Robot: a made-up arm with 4 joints.
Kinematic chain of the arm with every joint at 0, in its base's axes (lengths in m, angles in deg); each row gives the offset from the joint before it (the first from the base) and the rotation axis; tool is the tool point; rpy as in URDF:
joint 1: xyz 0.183 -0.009 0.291 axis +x
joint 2: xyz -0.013 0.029 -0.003 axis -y
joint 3: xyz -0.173 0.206 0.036 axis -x
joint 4: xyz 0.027 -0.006 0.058 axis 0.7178 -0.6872 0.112
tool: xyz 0.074 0.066 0.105 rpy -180 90 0
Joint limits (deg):
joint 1: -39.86..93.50
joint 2: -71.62..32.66
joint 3: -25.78..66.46
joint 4: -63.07..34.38
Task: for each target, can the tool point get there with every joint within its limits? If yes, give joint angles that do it. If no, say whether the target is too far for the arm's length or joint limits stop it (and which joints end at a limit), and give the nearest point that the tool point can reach.
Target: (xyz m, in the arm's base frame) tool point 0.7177 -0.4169 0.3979
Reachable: no: too far | nearest point 0.3518 -0.2126 0.4804 | short by 0.427 m
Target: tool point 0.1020 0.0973 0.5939
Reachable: yes | joints 23.81 -7.45 -15.69 17.20
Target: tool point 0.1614 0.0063 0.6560
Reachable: yes | joints 72.11 -18.64 24.59 -30.01
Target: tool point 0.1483 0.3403 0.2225
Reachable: yes | joints -25.98 -9.57 20.02 -35.20
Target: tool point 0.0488 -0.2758 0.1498
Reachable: no: joint limits stop it (at a limit: joint 1, joint 3, joint 4) | nearest point 0.0683 -0.2482 0.4319 | short by 0.284 m
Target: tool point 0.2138 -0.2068 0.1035
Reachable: no: joint limits stop it (at a limit: joint 1, joint 3, joint 4) | nearest point 0.2215 -0.2641 0.4309 | short by 0.332 m
